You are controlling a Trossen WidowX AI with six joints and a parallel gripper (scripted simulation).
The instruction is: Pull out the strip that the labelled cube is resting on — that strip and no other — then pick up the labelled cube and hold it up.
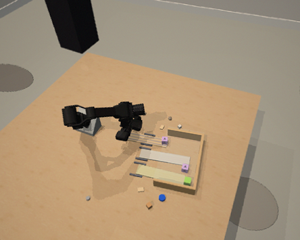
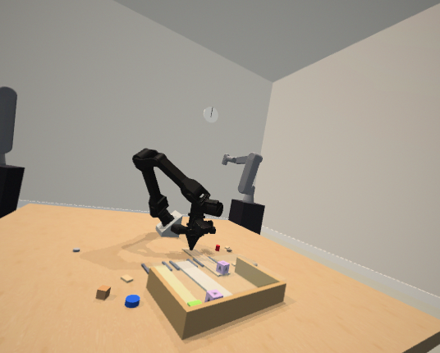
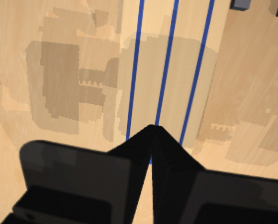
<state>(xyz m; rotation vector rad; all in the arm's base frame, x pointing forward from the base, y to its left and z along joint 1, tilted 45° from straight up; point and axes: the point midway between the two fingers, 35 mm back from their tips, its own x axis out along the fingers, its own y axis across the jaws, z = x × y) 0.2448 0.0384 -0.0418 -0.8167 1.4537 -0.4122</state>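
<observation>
My gripper tip is 9 cm short of the blue-lined strip and 2 cm to the right of it. Round my gripper tip: red piece: 2 cm behind, 13 cm to the left, 1 cm above; grey piece: 2 cm ahead, 39 cm to the right; white piece: 22 cm ahead, 18 cm to the left.
</observation>
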